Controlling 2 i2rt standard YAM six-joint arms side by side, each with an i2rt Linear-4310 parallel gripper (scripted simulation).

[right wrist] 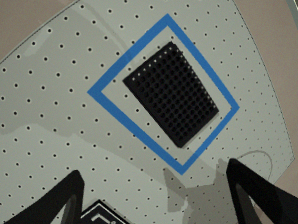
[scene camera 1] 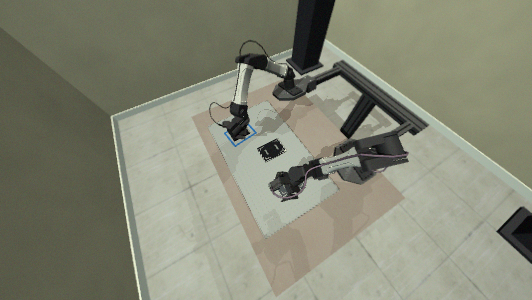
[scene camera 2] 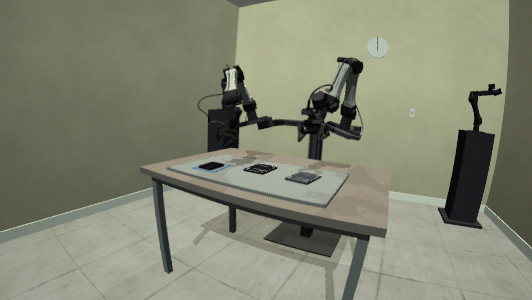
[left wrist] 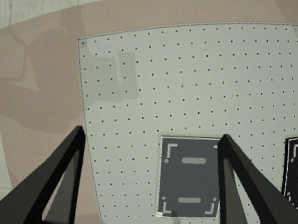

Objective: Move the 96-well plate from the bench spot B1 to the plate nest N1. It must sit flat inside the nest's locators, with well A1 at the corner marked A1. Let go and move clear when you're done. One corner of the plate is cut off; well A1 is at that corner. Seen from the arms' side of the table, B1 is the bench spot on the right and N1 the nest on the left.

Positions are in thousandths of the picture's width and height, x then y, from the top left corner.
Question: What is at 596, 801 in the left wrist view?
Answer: A grey nest.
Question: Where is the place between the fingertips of my right gripper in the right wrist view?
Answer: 515, 775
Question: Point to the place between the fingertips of my left gripper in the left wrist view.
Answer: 515, 605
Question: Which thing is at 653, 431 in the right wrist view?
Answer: A black 96-well plate.
